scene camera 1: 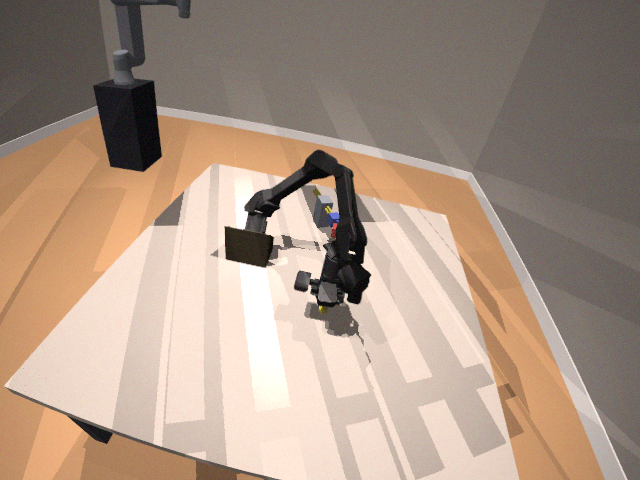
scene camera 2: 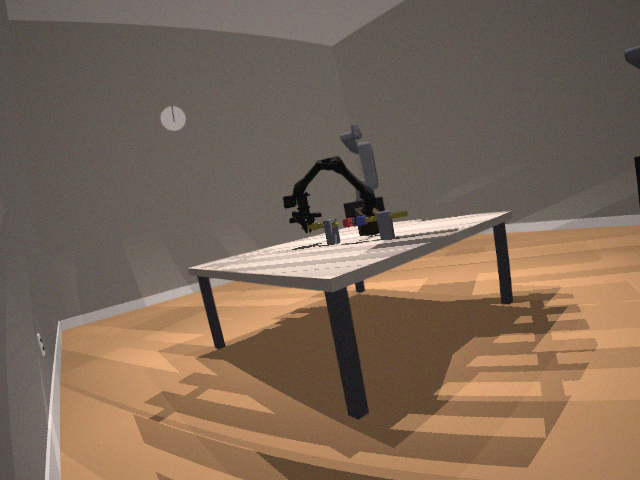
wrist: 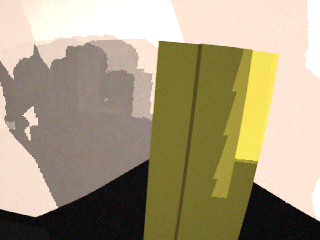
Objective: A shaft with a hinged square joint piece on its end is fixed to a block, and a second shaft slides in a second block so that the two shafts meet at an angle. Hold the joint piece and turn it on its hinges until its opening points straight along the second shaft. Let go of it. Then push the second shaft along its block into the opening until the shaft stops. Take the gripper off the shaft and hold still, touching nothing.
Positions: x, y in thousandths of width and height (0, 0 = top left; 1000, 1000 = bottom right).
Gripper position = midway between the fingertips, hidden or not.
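My gripper (scene camera 1: 505, 636), visible. Gripper (wrist: 583, 723), visible too.
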